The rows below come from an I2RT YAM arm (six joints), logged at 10 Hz.
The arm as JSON. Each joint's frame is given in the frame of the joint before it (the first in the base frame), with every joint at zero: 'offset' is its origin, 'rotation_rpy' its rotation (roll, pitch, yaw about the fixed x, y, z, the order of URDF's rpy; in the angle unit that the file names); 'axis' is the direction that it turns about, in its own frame. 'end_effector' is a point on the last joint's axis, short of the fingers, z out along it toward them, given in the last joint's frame.
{
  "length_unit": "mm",
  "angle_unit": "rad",
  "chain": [
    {
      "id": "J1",
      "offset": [
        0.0,
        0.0,
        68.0
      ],
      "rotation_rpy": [
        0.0,
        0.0,
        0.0
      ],
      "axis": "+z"
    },
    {
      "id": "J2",
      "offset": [
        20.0,
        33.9,
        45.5
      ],
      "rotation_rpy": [
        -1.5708,
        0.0,
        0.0
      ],
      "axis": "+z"
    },
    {
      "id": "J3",
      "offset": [
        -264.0,
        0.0,
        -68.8
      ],
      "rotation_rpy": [
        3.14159,
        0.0,
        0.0
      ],
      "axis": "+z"
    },
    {
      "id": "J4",
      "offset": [
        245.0,
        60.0,
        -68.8
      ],
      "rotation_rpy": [
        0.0,
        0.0,
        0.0
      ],
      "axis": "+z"
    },
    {
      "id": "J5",
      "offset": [
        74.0,
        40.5,
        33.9
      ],
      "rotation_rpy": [
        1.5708,
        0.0,
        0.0
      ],
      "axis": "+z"
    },
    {
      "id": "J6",
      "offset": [
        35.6,
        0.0,
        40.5
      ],
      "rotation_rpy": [
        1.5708,
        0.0,
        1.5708
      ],
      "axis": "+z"
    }
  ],
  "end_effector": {
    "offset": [
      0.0,
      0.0,
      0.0
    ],
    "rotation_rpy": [
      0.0,
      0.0,
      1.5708
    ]
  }
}
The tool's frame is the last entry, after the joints.
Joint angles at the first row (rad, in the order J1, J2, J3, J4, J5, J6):
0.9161 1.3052 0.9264 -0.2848 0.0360 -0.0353
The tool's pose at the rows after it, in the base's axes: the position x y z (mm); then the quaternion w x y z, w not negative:
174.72 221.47 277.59 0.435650 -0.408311 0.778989 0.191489
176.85 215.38 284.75 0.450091 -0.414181 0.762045 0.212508
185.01 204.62 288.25 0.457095 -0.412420 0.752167 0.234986
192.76 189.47 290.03 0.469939 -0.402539 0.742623 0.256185
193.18 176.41 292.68 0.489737 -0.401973 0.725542 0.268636
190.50 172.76 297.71 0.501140 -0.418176 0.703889 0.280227
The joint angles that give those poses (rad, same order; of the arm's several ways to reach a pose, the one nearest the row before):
0.9035 1.2613 0.9123 -0.2298 0.0056 -0.0650
0.8764 1.2346 0.9047 -0.1997 -0.0540 -0.0883
0.8177 1.2163 0.8936 -0.1738 -0.1398 -0.1020
0.7475 1.1866 0.8646 -0.1314 -0.2241 -0.1055
0.7021 1.1423 0.8284 -0.0883 -0.2825 -0.1223
0.6914 1.1187 0.8211 -0.0711 -0.3325 -0.1516

